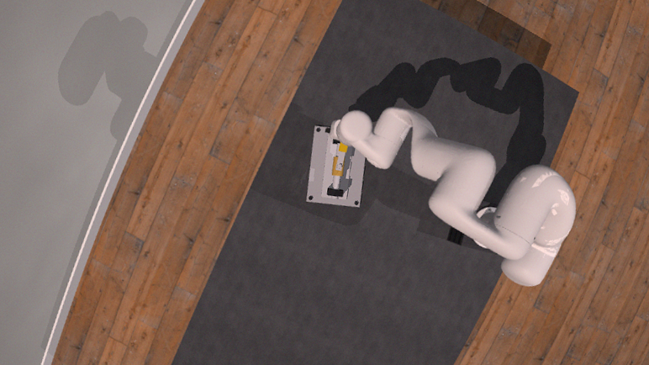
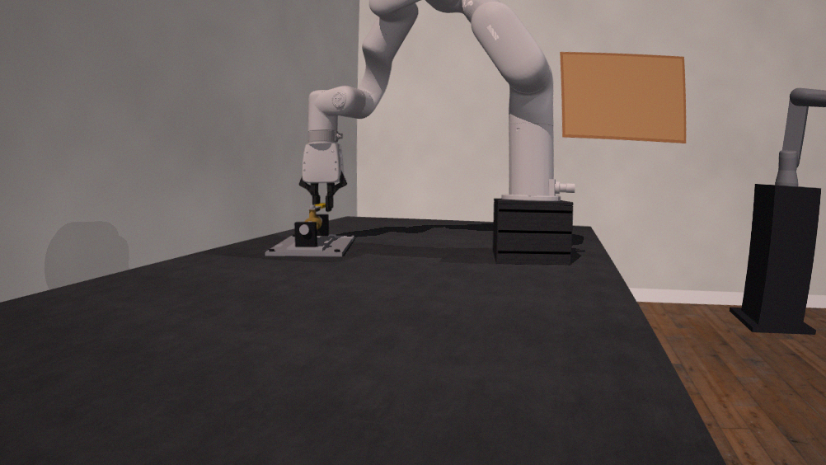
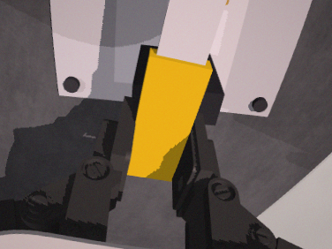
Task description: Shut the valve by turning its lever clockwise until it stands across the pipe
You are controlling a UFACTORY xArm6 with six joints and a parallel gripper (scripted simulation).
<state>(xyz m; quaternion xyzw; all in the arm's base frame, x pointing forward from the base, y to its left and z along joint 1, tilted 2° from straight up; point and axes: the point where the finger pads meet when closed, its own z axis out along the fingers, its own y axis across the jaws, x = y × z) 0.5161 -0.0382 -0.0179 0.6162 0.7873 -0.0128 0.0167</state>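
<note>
Now: hand 5 cm to the right of the lever and 1 cm past it.
</note>
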